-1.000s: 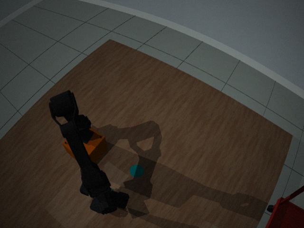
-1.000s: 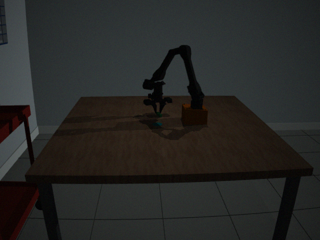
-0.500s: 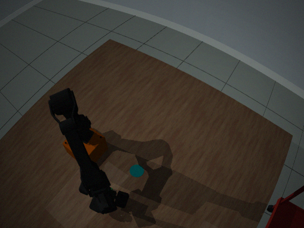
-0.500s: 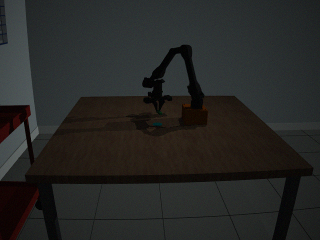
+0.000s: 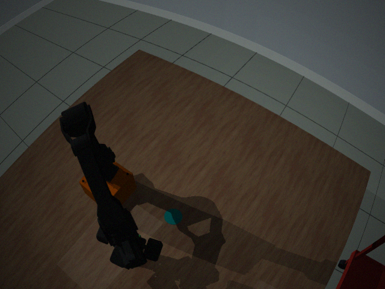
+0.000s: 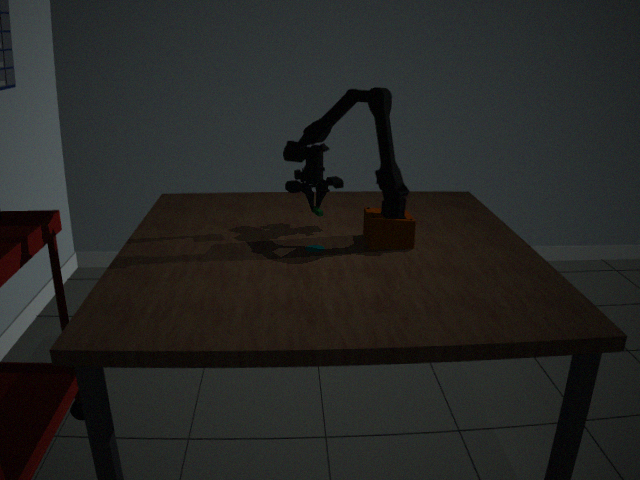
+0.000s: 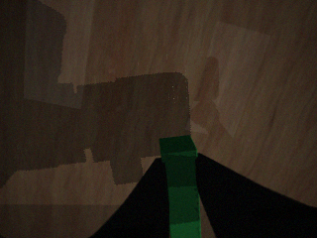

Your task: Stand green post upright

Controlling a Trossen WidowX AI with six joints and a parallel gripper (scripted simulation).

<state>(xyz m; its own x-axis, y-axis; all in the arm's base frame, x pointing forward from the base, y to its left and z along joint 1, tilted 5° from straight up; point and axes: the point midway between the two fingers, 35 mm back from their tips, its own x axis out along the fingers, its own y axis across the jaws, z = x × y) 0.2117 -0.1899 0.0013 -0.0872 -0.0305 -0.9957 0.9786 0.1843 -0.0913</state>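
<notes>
My gripper tip is now 190 mm to the right of the cyan circle, 70 mm above it and 40 mm short of it. From my gripper tip the other things lie so: green post (20 mm to the left).
</notes>
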